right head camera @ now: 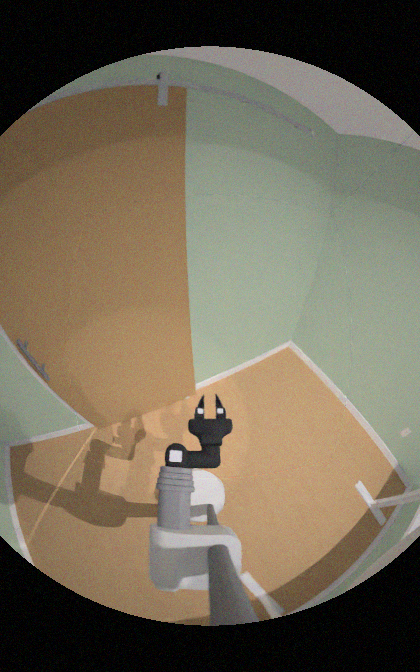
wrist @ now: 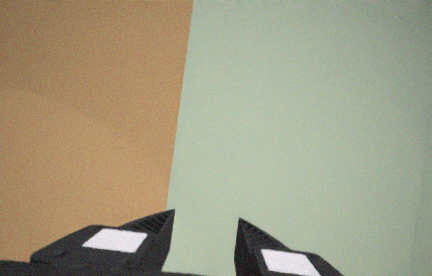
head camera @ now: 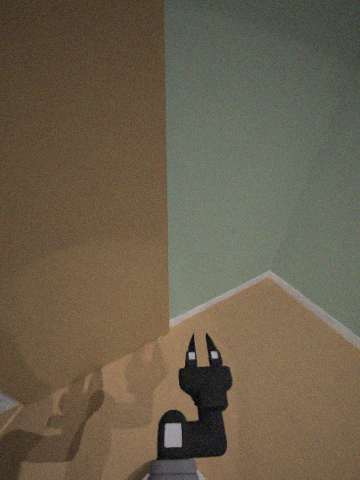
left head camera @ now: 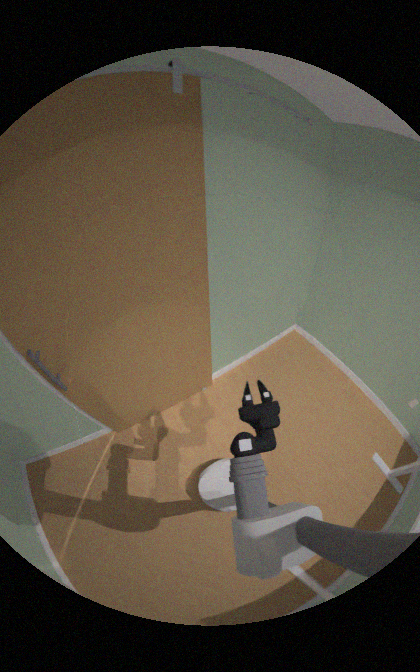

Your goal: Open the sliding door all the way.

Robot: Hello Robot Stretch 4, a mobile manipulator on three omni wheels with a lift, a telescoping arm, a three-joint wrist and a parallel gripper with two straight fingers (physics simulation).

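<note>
The sliding door is a tall, plain orange-brown panel on the left, with its right edge against the green wall. Its grey bar handle is near the panel's far left side in the left and right head views. A hanger bracket shows at the top, on the rail. My gripper is open and empty, a little to the right of the door's right edge in the head views, well away from the handle.
The green wall meets a second wall at a corner on the right. White baseboard runs along the floor. White table feet stand at lower right. My white round base is below the arm.
</note>
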